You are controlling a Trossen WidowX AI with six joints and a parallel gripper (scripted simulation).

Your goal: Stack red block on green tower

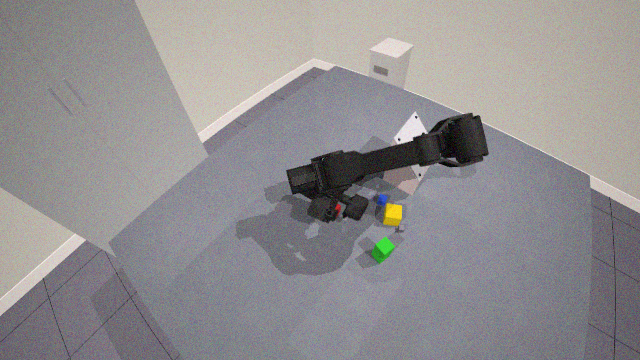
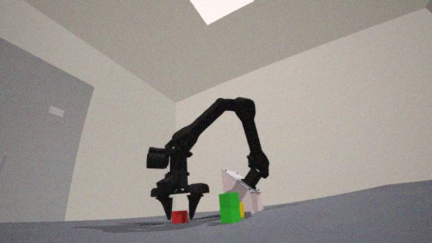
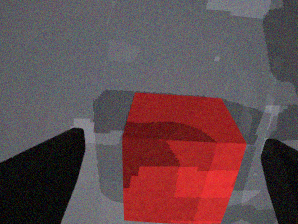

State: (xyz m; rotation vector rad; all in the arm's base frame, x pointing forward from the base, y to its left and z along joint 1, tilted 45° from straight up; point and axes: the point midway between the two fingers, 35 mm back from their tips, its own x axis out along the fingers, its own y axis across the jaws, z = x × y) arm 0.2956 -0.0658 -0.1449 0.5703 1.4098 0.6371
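Right now the yellow block is 8 cm behind my gripper tip, 16 cm to the left of it and 1 cm above it. From my gripper tip the other things lie so: small blue block: 11 cm behind, 11 cm to the left; then red block: 1 cm above; then purple block: 51 cm ahead, 51 cm to the left, 1 cm above.
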